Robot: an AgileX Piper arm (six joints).
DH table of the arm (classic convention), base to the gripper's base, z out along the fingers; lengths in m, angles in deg. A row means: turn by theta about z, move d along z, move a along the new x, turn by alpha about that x. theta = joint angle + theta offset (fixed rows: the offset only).
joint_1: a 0; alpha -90; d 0.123; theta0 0
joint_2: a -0.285; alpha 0; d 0; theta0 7.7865
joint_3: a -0.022; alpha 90; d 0; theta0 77.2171
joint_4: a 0; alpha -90; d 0.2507; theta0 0
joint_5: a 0; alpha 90; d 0; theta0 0
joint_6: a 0; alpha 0; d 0.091; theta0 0
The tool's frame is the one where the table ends.
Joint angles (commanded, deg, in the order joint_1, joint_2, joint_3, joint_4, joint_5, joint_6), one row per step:
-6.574 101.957 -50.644 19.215 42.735 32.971
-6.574 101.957 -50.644 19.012 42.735 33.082
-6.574 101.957 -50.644 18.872 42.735 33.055
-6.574 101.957 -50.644 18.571 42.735 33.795
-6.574 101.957 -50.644 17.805 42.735 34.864
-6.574 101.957 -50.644 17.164 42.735 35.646
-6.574 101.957 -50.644 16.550 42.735 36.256
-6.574 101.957 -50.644 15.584 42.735 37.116
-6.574 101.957 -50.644 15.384 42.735 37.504
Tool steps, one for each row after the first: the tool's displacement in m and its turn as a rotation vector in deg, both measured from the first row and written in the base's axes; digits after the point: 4 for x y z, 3 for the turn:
-0.0001 -0.0002 0.0000 -0.132 0.040 0.039
-0.0001 -0.0003 -0.0001 -0.230 0.045 0.166
-0.0002 -0.0006 -0.0002 -0.386 0.227 -0.337
-0.0005 -0.0014 -0.0003 -0.842 0.508 -0.827
-0.0007 -0.0020 -0.0005 -1.233 0.712 -1.129
-0.0009 -0.0026 -0.0006 -1.618 0.876 -1.283
-0.0013 -0.0036 -0.0008 -2.234 1.104 -1.430
-0.0013 -0.0038 -0.0008 -2.348 1.191 -1.666

